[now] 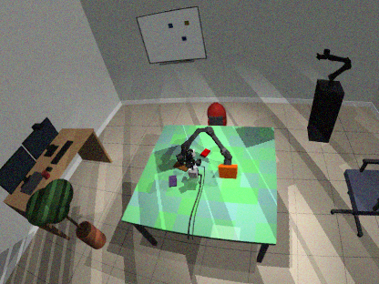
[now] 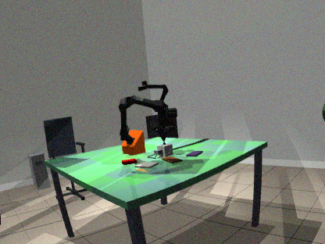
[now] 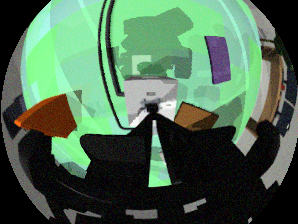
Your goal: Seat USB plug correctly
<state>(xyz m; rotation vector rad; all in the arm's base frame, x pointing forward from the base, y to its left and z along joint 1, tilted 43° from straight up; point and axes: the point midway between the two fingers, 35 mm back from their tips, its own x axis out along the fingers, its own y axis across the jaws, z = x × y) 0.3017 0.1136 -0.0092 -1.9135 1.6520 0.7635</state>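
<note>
Right now the dark USB plug is 20 mm below my gripper tip. Round my gripper tip: white card (130 mm ahead, 240 mm to the right, 100 mm below); orange-brown card (150 mm ahead, 70 mm to the right, 100 mm below); purple card (170 mm ahead, 120 mm to the left, 100 mm below).
</note>
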